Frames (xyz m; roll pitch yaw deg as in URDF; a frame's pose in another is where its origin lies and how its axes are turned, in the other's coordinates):
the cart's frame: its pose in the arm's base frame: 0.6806 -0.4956 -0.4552 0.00 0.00 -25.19
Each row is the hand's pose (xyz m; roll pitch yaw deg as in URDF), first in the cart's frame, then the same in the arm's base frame.
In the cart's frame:
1: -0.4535 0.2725 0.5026 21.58 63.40 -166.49
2: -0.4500 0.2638 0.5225 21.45 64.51 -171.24
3: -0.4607 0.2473 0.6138 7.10 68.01 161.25
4: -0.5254 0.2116 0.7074 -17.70 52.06 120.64
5: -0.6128 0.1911 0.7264 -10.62 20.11 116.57
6: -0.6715 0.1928 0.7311 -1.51 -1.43 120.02
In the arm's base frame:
1: 0.3862 -0.0560 0.0474 21.58 63.40 168.32
2: 0.3857 -0.0654 0.0673 21.45 64.51 163.57
3: 0.3690 -0.0757 0.1586 7.10 68.01 136.06
4: 0.2952 -0.0805 0.2522 -17.70 52.06 95.45
5: 0.2074 -0.0619 0.2712 -10.62 20.11 91.38
6: 0.1550 -0.0353 0.2759 -1.51 -1.43 94.83

